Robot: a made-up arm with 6 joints.
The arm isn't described. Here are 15 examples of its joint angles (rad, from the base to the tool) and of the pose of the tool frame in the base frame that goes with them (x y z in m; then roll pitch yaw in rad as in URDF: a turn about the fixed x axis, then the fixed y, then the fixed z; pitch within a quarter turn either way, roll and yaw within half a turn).
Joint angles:
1: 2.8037 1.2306 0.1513 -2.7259 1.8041 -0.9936
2: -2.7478 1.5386 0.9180 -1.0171 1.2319 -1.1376
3: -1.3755 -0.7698 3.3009 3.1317 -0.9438 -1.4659
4: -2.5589 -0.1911 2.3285 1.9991 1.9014 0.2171
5: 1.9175 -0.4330 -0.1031 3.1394 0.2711 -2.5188
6: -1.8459 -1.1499 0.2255 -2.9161 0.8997 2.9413
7: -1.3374 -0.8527 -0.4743 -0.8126 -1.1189 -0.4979
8: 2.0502 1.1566 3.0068 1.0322 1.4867 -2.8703
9: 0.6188 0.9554 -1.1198 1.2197 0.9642 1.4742
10: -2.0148 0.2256 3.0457 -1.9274 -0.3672 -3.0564
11: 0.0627 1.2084 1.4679 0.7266 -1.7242 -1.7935
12: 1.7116 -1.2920 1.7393 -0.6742 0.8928 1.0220
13: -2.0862 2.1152 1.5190 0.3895 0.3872 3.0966
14: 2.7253 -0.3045 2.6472 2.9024 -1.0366 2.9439
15: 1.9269 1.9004 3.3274 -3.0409 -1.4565 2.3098
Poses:
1: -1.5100 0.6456 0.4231 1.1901 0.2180 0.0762
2: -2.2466 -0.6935 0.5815 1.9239 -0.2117 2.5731
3: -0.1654 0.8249 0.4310 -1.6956 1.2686 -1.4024
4: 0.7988 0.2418 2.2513 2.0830 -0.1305 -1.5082
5: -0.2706 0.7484 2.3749 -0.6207 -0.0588 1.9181
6: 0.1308 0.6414 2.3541 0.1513 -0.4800 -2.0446
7: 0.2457 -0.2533 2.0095 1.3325 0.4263 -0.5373
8: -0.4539 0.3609 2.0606 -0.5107 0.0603 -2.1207
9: 0.5674 0.6656 0.3265 -0.8458 0.6888 2.2260
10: 0.4258 0.6789 1.9718 1.9293 -0.1769 0.7780
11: 2.0558 -0.0526 1.4889 0.4421 0.8528 -1.4444
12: 0.4155 -1.9747 0.8073 2.9450 0.5653 -0.8164
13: -1.1004 -2.0229 -0.1190 2.8578 0.2330 -1.9383
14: 1.2039 -0.4707 1.5730 -2.5993 0.8111 -0.1157
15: -0.3126 0.7612 1.4916 -2.2949 -0.2573 -1.3181
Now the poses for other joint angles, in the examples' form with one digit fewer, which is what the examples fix.
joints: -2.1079 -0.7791 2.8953 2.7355 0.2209 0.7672
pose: 0.795 1.288 0.802 -0.400 0.328 0.942
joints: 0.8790 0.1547 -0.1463 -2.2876 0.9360 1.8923
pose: 1.043 0.996 1.683 -0.138 0.749 -0.098
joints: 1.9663 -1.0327 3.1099 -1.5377 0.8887 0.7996
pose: 0.631 -0.954 0.297 -1.498 0.576 0.006
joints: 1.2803 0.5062 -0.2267 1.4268 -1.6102 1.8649
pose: 0.705 1.404 1.321 2.107 0.080 -0.416
